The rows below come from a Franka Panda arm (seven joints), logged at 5 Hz.
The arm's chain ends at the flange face. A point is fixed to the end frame.
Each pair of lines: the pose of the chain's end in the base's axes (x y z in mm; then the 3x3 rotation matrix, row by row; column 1 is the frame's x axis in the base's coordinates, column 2 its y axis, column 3 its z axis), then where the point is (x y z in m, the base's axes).
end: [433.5, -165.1, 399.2], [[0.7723, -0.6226, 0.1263], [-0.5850, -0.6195, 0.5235], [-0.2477, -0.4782, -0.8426]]
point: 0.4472 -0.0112 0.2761
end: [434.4, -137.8, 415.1], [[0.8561, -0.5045, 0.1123], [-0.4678, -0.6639, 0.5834], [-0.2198, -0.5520, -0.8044]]
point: 0.4360 0.0235 0.3011
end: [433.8, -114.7, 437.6], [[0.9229, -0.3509, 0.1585], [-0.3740, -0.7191, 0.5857], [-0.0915, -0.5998, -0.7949]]
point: 0.4338 0.0449 0.3212
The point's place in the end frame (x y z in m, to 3 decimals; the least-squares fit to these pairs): -0.049 -0.045 0.186
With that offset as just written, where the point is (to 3 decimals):
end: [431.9, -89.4, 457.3], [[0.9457, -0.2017, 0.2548], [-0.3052, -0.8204, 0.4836], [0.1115, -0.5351, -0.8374]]
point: 0.442 0.052 0.320
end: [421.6, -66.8, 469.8], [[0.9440, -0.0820, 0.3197], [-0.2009, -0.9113, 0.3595], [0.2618, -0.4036, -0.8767]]
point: 0.438 0.051 0.312
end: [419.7, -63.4, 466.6], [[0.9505, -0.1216, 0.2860], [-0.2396, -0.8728, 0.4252], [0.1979, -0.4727, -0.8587]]
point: 0.432 0.067 0.318
